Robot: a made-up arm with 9 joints. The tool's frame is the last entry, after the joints.
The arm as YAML. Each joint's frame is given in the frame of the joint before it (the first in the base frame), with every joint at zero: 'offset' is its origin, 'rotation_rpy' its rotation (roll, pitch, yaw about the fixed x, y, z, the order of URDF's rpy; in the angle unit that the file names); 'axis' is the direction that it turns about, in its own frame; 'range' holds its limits. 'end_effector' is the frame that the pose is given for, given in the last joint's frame.
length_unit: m
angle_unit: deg
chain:
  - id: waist
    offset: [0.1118, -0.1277, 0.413]
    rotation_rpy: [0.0, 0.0, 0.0]
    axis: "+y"
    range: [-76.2, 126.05]
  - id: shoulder
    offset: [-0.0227, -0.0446, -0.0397]
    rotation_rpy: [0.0, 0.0, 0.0]
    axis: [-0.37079, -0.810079, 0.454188]
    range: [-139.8, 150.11]
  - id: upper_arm
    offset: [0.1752, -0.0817, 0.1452]
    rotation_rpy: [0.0, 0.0, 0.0]
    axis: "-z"
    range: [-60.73, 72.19]
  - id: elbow
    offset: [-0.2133, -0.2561, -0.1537]
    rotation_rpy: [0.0, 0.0, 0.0]
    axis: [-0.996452, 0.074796, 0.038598]
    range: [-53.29, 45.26]
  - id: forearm
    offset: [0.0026, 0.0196, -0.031]
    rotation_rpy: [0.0, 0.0, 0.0]
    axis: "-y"
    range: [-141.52, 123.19]
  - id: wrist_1
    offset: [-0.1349, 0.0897, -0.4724]
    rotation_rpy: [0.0, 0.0, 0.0]
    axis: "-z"
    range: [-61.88, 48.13]
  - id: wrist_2
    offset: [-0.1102, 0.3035, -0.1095]
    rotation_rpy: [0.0, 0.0, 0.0]
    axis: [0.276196, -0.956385, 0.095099]
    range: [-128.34, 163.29]
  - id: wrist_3
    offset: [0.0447, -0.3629, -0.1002]
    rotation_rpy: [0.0, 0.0, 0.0]
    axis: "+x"
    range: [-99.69, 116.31]
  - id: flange
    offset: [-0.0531, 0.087, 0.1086]
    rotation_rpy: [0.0, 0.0, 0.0]
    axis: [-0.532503, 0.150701, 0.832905]
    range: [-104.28, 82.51]
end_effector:
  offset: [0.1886, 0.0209, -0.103]
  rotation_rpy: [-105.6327, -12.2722, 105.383]
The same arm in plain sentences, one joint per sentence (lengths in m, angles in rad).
The arm has nine revolute joints in a row. What follows holds with every joint at zero, and every direction is one of the base frame's. Joint 1 is mounted 0.1118 m along +x and 0.1277 m along -y and 0.4130 m along +z from the base frame's origin and turns about +y, from -1.3299 to 2.2000 rad. Joint 2 is mounted 0.0227 m along -x and 0.0446 m along -y and 0.0397 m along -z from joint 1 and turns about the direction (-0.37079, -0.810079, 0.454188), from -2.4400 to 2.6199 rad. Joint 3 is mounted 0.1752 m along +x and 0.0817 m along -y and 0.1452 m along +z from joint 2 and turns about -z, from -1.0599 to 1.2600 rad. Joint 4 is mounted 0.2133 m along -x and 0.2561 m along -y and 0.1537 m along -z from joint 3 and turns about the direction (-0.996452, 0.074796, 0.038598), from -0.9301 to 0.7899 rad. Joint 5 is mounted 0.0026 m along +x and 0.0196 m along +y and 0.0310 m along -z from joint 4 and turns about -y, from -2.4700 to 2.1501 rad. Joint 6 is mounted 0.1349 m along -x and 0.0897 m along +y and 0.4724 m along -z from joint 5 and turns about -z, from -1.0800 to 0.8400 rad. Joint 7 is mounted 0.1102 m along -x and 0.3035 m along +y and 0.1095 m along -z from joint 6 and turns about the direction (0.276196, -0.956385, 0.095099), from -2.2400 to 2.8499 rad. Joint 8 is mounted 0.0447 m along +x and 0.3629 m along -y and 0.1002 m along -z from joint 7 and turns about +x, from -1.7399 to 2.0300 rad. Joint 9 is mounted 0.0531 m along -x and 0.0870 m along +y and 0.1086 m along +z from joint 8 and turns about the direction (-0.532503, 0.150701, 0.832905), from -1.8200 to 1.4401 rad. The tool frame, which is the frame that the pose is given for, is mounted 0.1886 m along +x and 0.0209 m along +y and 0.1030 m along -z from joint 9; its axes are the base frame's turned by roll -1.8436, pitch -0.2142 and yaw 1.8393 rad (as in URDF: about the fixed x, then y, then z).
